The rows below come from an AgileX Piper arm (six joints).
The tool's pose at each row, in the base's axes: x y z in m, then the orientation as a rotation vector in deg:
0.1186, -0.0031, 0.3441, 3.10, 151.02, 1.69
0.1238, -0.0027, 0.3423, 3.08, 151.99, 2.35
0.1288, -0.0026, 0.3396, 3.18, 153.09, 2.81
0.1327, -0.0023, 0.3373, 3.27, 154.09, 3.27
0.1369, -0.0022, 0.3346, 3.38, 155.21, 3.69
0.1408, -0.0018, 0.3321, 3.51, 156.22, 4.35
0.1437, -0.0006, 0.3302, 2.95, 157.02, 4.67
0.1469, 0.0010, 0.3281, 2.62, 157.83, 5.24
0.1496, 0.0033, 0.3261, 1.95, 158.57, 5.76
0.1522, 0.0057, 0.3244, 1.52, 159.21, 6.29
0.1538, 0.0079, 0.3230, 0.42, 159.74, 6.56
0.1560, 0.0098, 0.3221, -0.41, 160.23, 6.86
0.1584, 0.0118, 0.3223, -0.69, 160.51, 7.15
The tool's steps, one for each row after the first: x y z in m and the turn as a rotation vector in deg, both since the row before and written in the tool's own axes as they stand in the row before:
-0.0037, 0.0005, 0.0041, -0.45, 0.99, 0.10
-0.0031, 0.0002, 0.0047, -0.28, 1.11, 0.15
-0.0024, 0.0003, 0.0038, -0.28, 1.01, 0.14
-0.0026, 0.0001, 0.0043, -0.24, 1.13, 0.15
-0.0025, 0.0004, 0.0039, -0.41, 1.03, 0.20
-0.0018, 0.0012, 0.0030, -0.28, 0.81, -0.34
-0.0021, 0.0015, 0.0033, -0.41, 0.83, -0.14
-0.0017, 0.0022, 0.0030, -0.43, 0.77, -0.38
-0.0017, 0.0023, 0.0027, -0.40, 0.67, -0.21
-0.0009, 0.0021, 0.0020, -0.31, 0.56, -0.71
-0.0017, 0.0018, 0.0017, -0.29, 0.52, -0.52
-0.0023, 0.0020, 0.0008, -0.23, 0.30, -0.15

